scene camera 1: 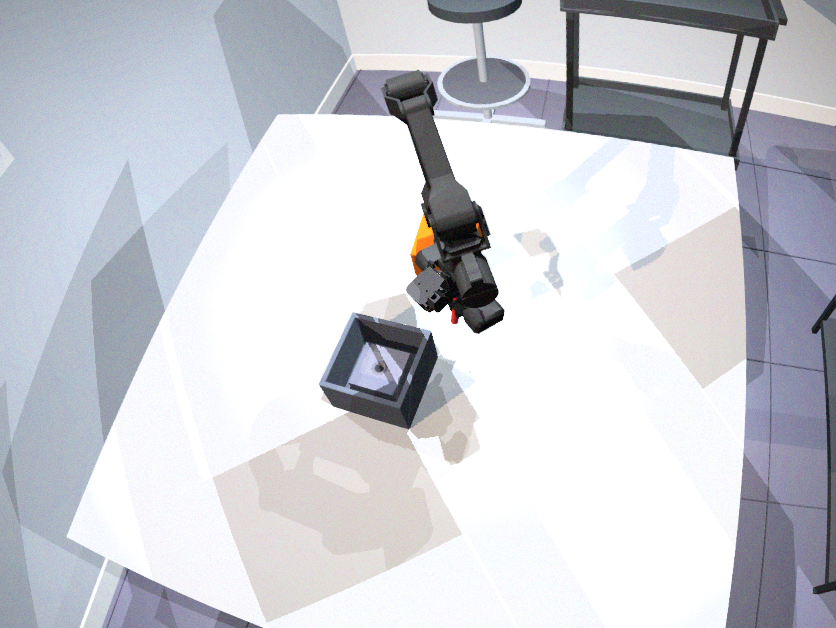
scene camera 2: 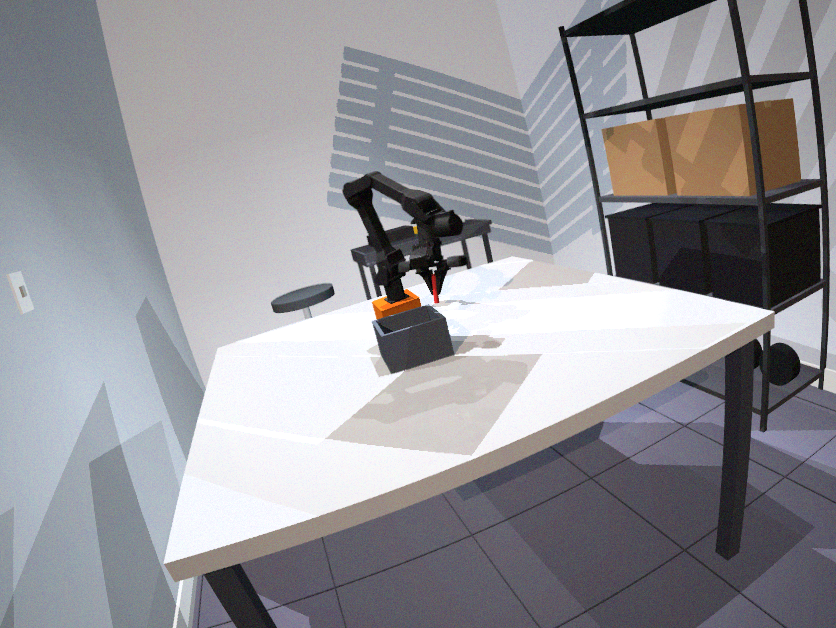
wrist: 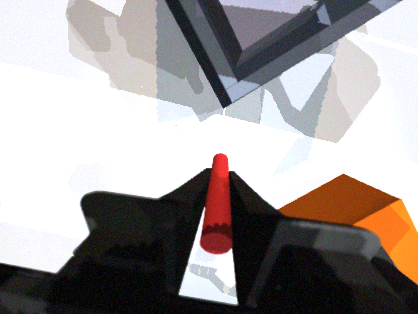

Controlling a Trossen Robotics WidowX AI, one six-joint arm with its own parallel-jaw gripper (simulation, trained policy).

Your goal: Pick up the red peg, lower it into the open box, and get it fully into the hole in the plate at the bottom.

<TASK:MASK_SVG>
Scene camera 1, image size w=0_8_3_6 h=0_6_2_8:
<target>my gripper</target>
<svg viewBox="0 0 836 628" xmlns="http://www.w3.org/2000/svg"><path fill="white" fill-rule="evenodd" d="M417 252L415 263L422 272L406 287L406 292L425 311L439 313L448 304L451 312L452 308L454 309L456 318L458 319L463 316L465 323L476 334L486 331L503 320L505 309L496 299L480 308L469 308L463 304L452 268L443 263L436 243Z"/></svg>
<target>plate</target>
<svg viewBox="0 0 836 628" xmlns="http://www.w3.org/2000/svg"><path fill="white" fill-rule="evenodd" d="M366 342L358 359L358 364L349 380L349 385L352 390L397 402L413 364L411 354Z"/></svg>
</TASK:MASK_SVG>
